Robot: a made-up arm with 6 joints. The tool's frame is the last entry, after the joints.
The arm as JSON. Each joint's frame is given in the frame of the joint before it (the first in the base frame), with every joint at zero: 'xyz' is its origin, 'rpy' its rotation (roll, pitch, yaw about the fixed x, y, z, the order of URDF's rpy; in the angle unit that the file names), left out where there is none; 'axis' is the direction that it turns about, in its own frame. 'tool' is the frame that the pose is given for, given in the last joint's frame.
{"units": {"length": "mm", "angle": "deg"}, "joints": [
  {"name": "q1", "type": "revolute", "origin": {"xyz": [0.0, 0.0, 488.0]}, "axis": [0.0, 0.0, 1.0]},
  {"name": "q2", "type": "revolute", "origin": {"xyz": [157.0, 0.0, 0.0]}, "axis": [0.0, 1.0, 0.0]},
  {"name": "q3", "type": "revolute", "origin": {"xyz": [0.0, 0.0, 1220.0]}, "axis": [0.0, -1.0, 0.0]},
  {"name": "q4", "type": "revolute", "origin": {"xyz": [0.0, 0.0, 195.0]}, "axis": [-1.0, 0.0, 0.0]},
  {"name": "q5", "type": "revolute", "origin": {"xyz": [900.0, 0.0, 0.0]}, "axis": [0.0, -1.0, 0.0]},
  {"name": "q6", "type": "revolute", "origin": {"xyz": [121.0, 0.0, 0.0]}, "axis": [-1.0, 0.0, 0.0]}
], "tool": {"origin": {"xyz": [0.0, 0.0, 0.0]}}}
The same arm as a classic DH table. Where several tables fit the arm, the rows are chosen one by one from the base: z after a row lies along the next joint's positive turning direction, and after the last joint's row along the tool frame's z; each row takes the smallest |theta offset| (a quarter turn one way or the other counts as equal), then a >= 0, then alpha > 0; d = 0 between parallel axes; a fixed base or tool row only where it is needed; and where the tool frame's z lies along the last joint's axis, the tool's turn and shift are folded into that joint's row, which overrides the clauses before.
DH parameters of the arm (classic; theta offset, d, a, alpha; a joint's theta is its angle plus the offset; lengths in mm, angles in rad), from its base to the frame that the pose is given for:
q1: 0 488 157 -1.5708
q2: -1.5708 0 1220 3.1416
q3: 0 0 195 -1.5708
q4: 0 -900 0 1.5708
q5: 0 0 0 -1.5708
q6: 1.5708 -121 0 1.5708
tool (fixed): -1.5708 0 0 0

